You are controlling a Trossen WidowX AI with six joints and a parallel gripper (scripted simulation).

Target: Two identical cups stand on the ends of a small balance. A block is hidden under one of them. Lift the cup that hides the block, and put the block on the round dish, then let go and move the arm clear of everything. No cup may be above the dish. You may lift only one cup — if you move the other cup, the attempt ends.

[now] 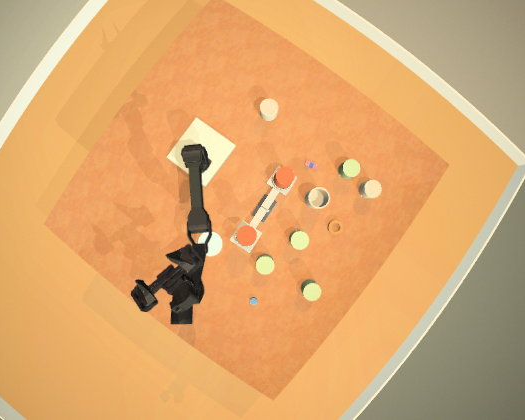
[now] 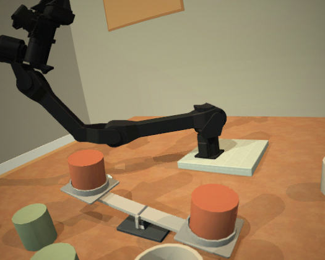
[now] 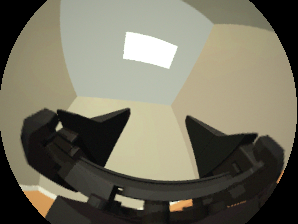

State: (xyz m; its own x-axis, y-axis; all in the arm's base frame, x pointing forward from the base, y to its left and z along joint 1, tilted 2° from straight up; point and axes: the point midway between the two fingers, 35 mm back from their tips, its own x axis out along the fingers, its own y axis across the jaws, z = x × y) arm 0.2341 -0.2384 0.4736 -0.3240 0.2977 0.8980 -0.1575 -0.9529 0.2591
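Now: the grey block 90 mm ahead of my gripper tip, 390 mm to the left of it and 490 mm below it. From my gripper tip the other things lie so: balance: 100 mm ahead, 260 mm to the left, 490 mm below; blue disc: 310 mm ahead, 60 mm to the right, 520 mm below; round white dish: 30 mm ahead, 10 mm to the left, 520 mm below.
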